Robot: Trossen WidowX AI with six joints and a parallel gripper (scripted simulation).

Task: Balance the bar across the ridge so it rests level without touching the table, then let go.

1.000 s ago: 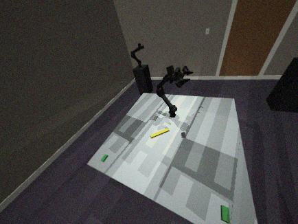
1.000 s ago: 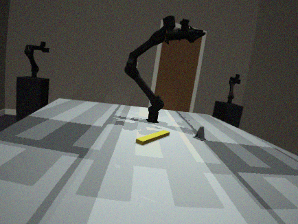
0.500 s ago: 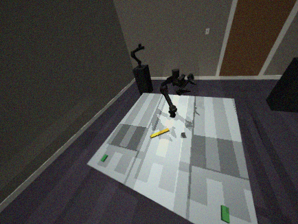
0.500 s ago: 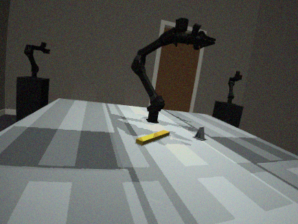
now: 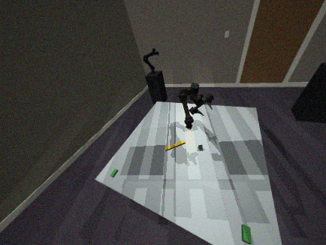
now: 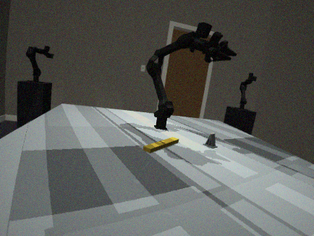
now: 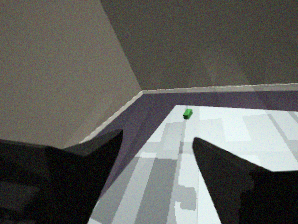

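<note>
The yellow bar lies 410 mm below my gripper tip, 280 mm to the right of it and 60 mm ahead of it.
</note>
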